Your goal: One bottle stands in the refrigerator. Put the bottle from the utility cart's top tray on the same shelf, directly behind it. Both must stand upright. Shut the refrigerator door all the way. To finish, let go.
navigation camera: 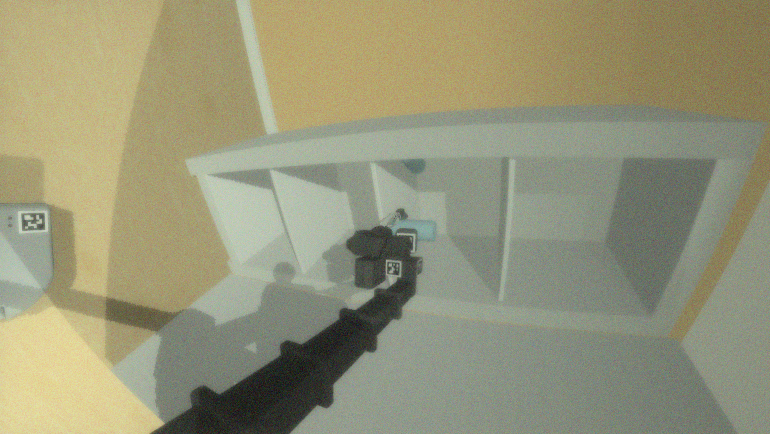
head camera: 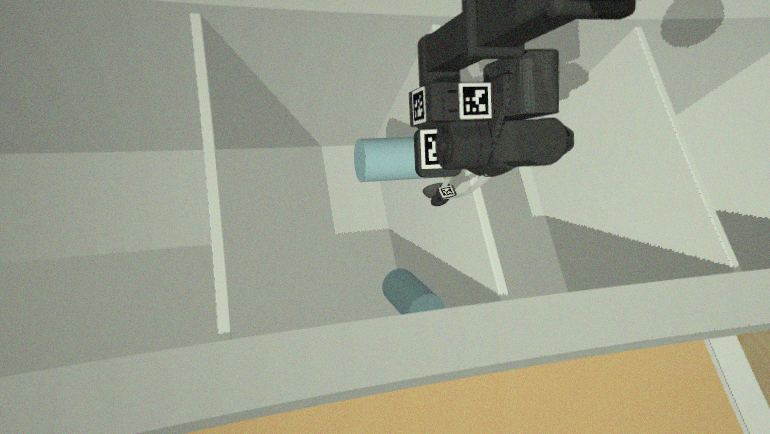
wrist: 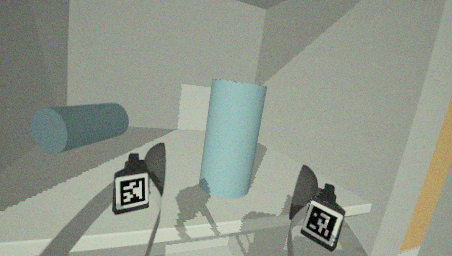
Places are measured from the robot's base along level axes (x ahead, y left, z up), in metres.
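Where they show: gripper, fingertip midpoint: [wrist: 229, 172].
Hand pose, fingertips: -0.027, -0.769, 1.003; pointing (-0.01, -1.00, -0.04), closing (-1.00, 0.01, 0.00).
Each offset is from my fingertips to the top centre of the thing, as dx, dy, dz. "pt": to the spot under its first point.
A light blue bottle @(+0.002, -0.121, +0.073) [head camera: 385, 159] [navigation camera: 425, 230] [wrist: 233, 137] stands upright on the refrigerator shelf @(pt +0.134, +0.026, -0.075) [head camera: 489, 242] [navigation camera: 376, 186] [wrist: 115, 239]. My gripper [head camera: 437, 196] [navigation camera: 400, 213] [wrist: 229, 172] is open, with its fingertips apart on the near side of this bottle; a gap shows on both sides in the wrist view. A second, shaded blue bottle @(+0.259, -0.202, +0.000) [head camera: 403, 286] [navigation camera: 414, 164] [wrist: 92, 126] lies on its side on the same shelf, left of the upright one in the wrist view. The refrigerator @(pt +0.236, +0.095, +0.192) [head camera: 323, 353] [navigation camera: 431, 137] is open. The utility cart does not show.
Another shelf @(pt +0.018, -0.026, +0.303) [head camera: 210, 177] [navigation camera: 506, 231] is above the bottles. The refrigerator's side walls flank the arm. A large pale panel [navigation camera: 512, 372], which looks like the open door, spreads beneath the arm in the navigation view. Part of my base [navigation camera: 24, 258] shows at the left.
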